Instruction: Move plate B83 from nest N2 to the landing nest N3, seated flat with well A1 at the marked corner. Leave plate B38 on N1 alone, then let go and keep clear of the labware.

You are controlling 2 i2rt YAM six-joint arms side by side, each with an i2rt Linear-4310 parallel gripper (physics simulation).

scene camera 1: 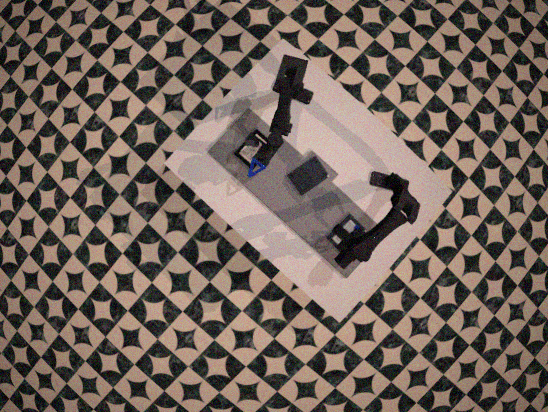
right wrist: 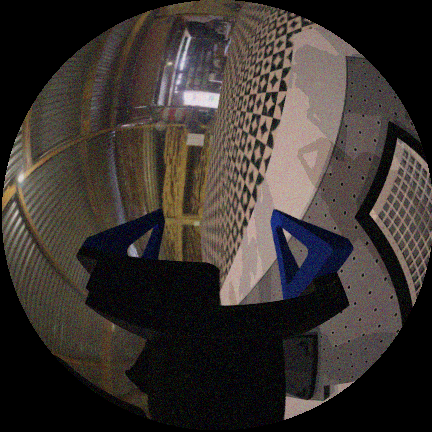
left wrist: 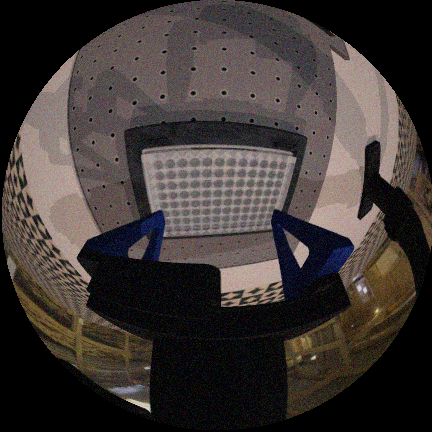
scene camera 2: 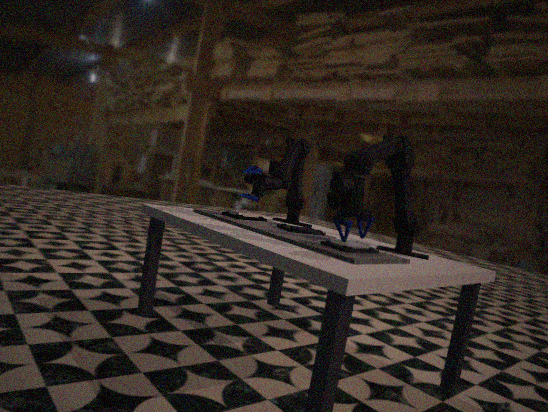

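A white well plate (scene camera 1: pixel 350 224) (left wrist: pixel 220 187) sits in a black nest (left wrist: pixel 215 132) at the right of scene camera 1. Another plate (scene camera 1: pixel 251 151) (right wrist: pixel 414 210) sits in a black nest (right wrist: pixel 378 175) at the left. A dark nest (scene camera 1: pixel 308 175) (scene camera 2: pixel 300 228) between them shows no plate. Nest and plate labels and the corner mark are unreadable. My left gripper (scene camera 2: pixel 354 239) (left wrist: pixel 217 215) is open, low over the first plate, its blue fingertips near two plate corners; nothing is gripped. My right gripper (scene camera 1: pixel 252 172) (scene camera 2: pixel 245 184) (right wrist: pixel 217 214) is open and empty, pointing sideways, raised near the other plate.
The nests stand on a grey perforated board (scene camera 1: pixel 280 185) (left wrist: pixel 210 80) on a pale table (scene camera 1: pixel 215 175) (scene camera 2: pixel 280 257). The right arm crosses over part of the left-hand nest in scene camera 1. The left arm partly hides the right-hand nest there.
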